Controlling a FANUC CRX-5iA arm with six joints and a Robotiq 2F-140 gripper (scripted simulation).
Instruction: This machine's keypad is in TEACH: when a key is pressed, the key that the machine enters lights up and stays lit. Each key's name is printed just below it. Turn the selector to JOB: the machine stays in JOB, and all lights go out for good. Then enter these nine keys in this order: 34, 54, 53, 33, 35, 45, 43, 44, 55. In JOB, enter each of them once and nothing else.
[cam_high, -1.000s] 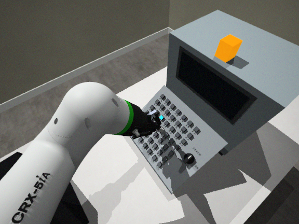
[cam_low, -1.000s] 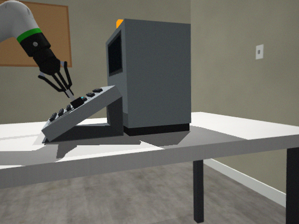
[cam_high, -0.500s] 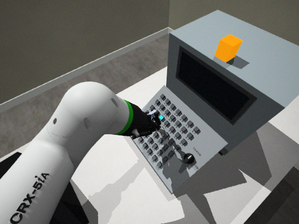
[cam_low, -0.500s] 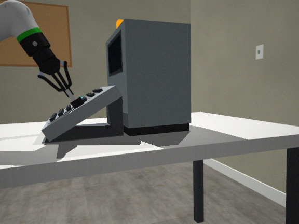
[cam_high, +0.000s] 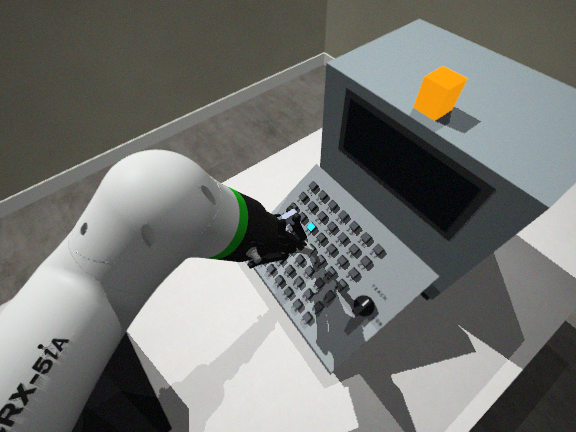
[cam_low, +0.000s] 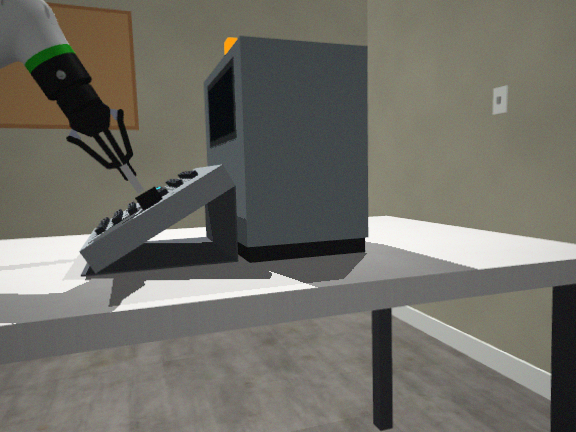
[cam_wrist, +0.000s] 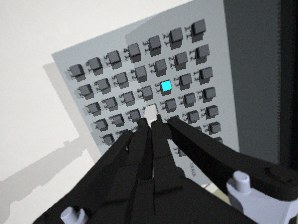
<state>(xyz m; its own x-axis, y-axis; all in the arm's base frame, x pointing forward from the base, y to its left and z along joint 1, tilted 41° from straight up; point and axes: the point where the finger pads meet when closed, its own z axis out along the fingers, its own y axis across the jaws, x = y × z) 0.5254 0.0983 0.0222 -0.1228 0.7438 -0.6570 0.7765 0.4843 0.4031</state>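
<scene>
My gripper is now 150 mm to the left of the selector knob, 50 mm short of it and 30 mm above it. The rest, counted from my hand: key (50 mm ahead, 40 mm to the left, 30 mm below); then sloped keypad (80 mm below, 60 mm ahead, 40 mm to the right).
</scene>
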